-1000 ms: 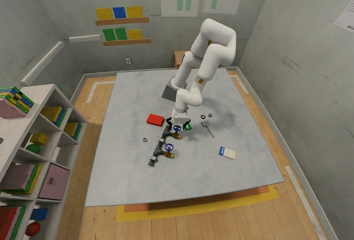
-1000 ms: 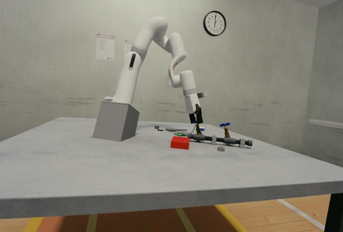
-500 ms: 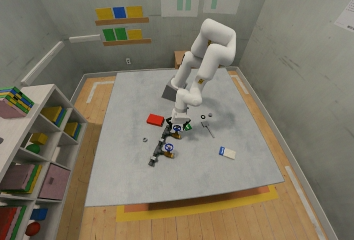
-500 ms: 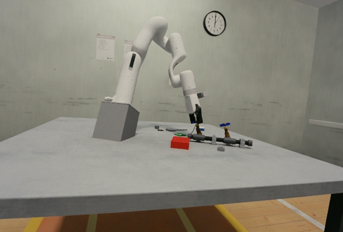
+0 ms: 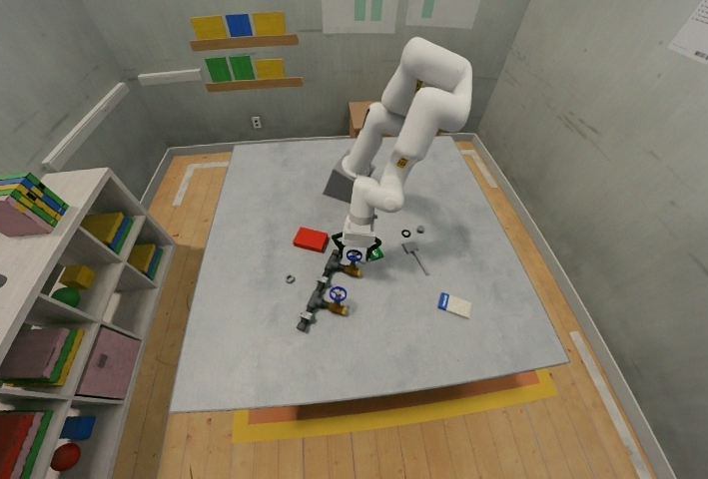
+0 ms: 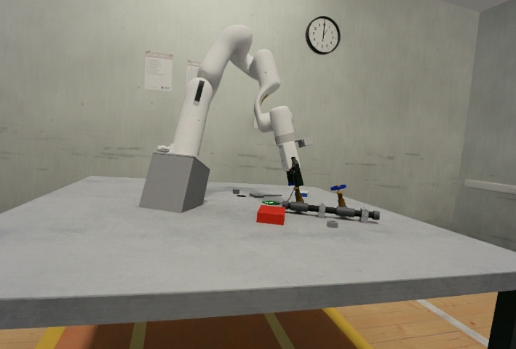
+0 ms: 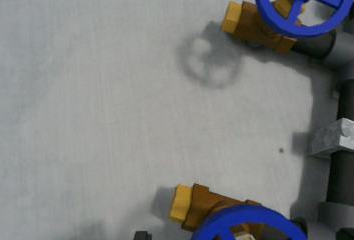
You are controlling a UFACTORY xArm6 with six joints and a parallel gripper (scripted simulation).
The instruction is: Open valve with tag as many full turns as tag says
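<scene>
Now: hand 60 mm past the green tag, 90 mm to the right of it and 90 mm above it. Also, from my hand: grey nut (40 mm ahead, 240 mm to the right, 90 mm below); then red block (130 mm behind, 170 mm to the right, 80 mm below); then grey flat tool (50 mm behind, 250 mm to the left, 90 mm below).
</scene>
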